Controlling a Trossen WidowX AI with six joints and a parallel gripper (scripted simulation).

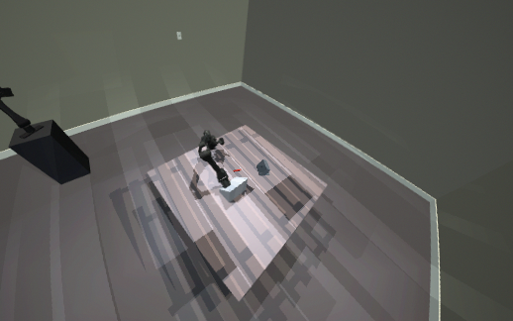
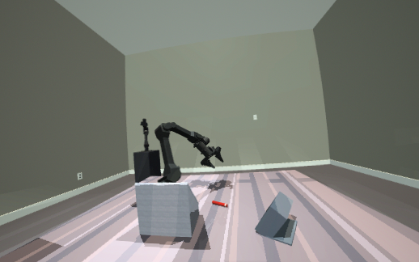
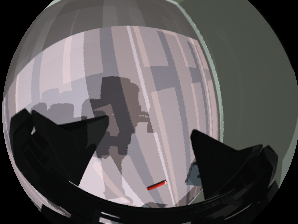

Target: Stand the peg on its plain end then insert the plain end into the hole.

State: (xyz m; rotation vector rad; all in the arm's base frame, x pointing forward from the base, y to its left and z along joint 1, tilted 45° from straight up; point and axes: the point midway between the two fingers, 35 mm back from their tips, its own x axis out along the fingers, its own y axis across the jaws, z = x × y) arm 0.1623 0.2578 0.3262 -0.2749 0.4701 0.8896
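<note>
The red peg lies 50 mm ahead of my gripper tip, 280 mm to the right of it and 130 mm below it. The rest, counted from my gripper tip: panel 260 mm ahead, 420 mm to the right, 90 mm below.
</note>
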